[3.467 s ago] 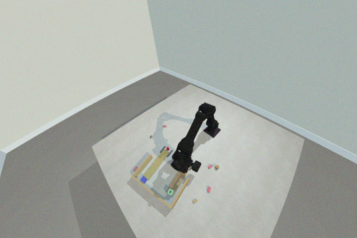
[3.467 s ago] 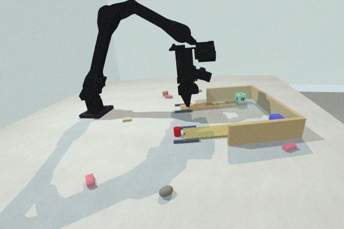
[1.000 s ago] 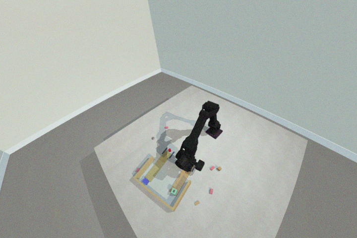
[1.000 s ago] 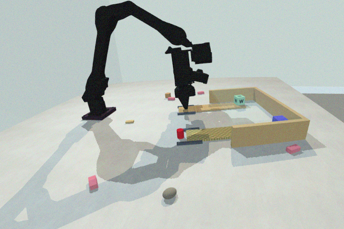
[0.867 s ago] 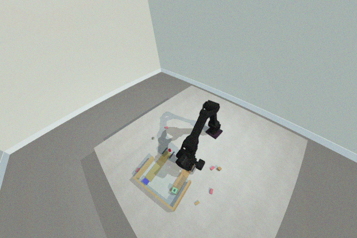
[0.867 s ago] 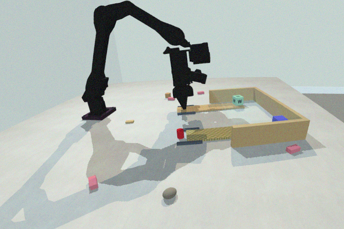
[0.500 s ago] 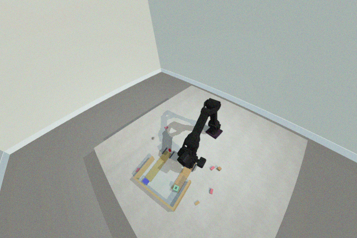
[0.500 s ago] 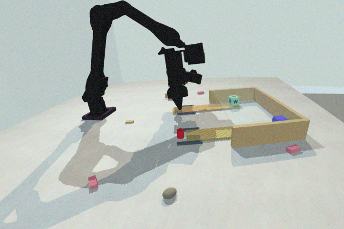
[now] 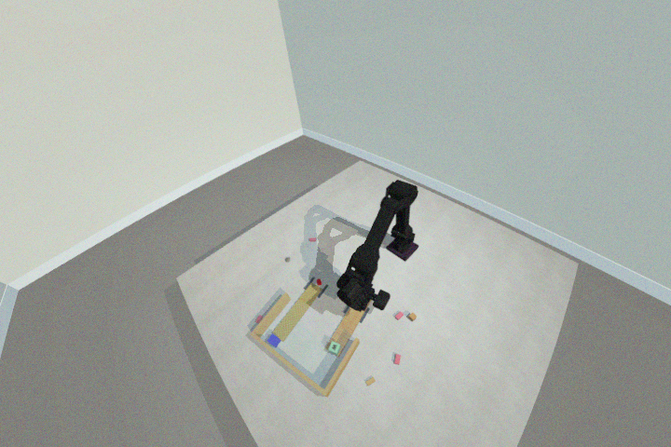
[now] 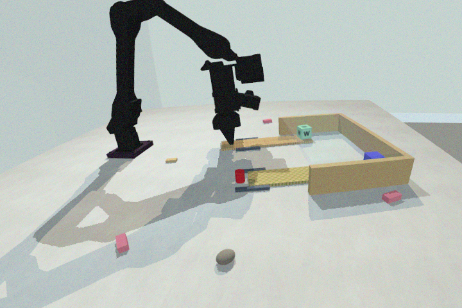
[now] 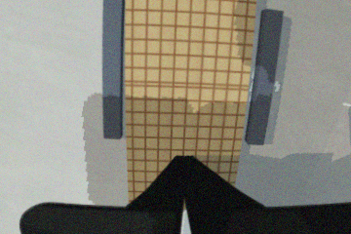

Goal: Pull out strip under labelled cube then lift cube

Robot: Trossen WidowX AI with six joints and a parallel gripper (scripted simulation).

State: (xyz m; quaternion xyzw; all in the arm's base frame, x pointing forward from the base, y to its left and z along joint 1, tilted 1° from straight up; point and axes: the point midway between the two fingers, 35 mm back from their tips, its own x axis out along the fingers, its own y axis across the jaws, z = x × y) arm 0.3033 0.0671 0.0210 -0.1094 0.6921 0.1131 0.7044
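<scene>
Now: gripper tip 19 cm short of the labelled cube, 7 cm to the right of it and 2 cm below it. Round my gripper tip: red cylinder 8 cm ahead, 17 cm to the right, 1 cm above; grey pebble 11 cm ahead, 36 cm to the right; tan block 9 cm behind, 17 cm to the left.
</scene>
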